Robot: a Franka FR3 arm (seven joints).
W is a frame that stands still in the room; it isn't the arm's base.
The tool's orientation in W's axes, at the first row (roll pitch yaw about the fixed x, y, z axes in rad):
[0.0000 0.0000 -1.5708]
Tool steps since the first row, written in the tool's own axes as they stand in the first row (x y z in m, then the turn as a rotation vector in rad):
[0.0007 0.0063 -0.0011 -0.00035 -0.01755 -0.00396]
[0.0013 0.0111 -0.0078 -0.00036 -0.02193 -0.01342]
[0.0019 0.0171 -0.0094 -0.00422 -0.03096 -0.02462]
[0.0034 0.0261 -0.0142 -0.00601 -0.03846 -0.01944]
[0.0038 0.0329 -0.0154 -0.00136 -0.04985 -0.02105]
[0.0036 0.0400 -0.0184 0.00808 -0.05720 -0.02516]
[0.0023 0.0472 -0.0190 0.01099 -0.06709 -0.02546]
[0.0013 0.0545 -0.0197 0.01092 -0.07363 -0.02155]
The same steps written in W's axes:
[0.0063 -0.0007 -0.0011 -0.01755 0.00035 -0.00396]
[0.0111 -0.0013 -0.0078 -0.02193 0.00036 -0.01342]
[0.0171 -0.0019 -0.0094 -0.03096 0.00422 -0.02462]
[0.0261 -0.0034 -0.0142 -0.03846 0.00601 -0.01944]
[0.0329 -0.0038 -0.0154 -0.04985 0.00136 -0.02105]
[0.0400 -0.0036 -0.0184 -0.05720 -0.00808 -0.02516]
[0.0472 -0.0023 -0.0190 -0.06709 -0.01099 -0.02546]
[0.0545 -0.0013 -0.0197 -0.07363 -0.01092 -0.02155]

